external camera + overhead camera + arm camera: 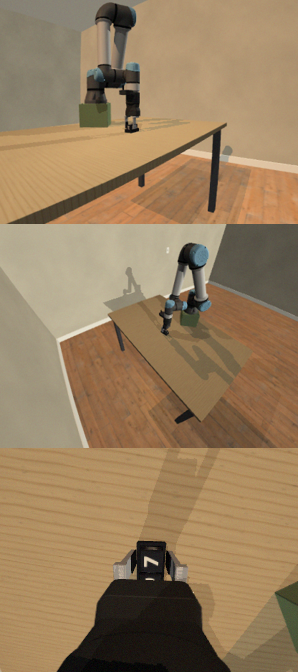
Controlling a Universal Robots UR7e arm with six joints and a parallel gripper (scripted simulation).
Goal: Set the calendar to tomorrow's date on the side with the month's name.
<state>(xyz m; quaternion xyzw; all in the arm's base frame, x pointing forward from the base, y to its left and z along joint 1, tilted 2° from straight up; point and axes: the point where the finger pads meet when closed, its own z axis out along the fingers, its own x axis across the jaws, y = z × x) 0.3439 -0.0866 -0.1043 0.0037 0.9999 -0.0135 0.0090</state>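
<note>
My gripper is now 30 mm above the black calendar tray and 20 mm to the right of it.
</note>
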